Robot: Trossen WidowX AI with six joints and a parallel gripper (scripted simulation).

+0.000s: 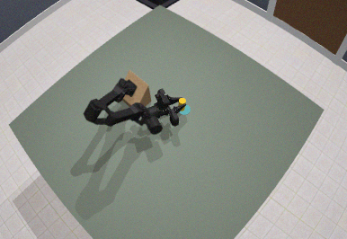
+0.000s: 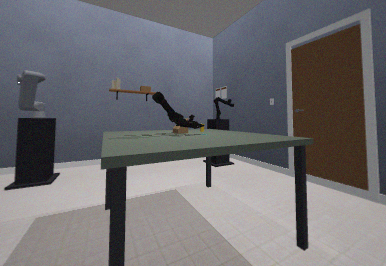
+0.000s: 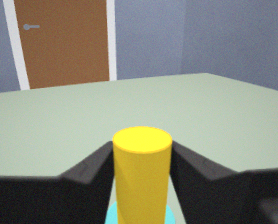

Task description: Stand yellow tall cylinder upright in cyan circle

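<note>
Right now the cyan circle is 8 cm below my hand, 3 cm to the left of it and 1 cm ahead of it. The rest, counted from my hand: yellow tall cylinder 2 cm to the left, 2 cm below, 1 cm ahead.
</note>
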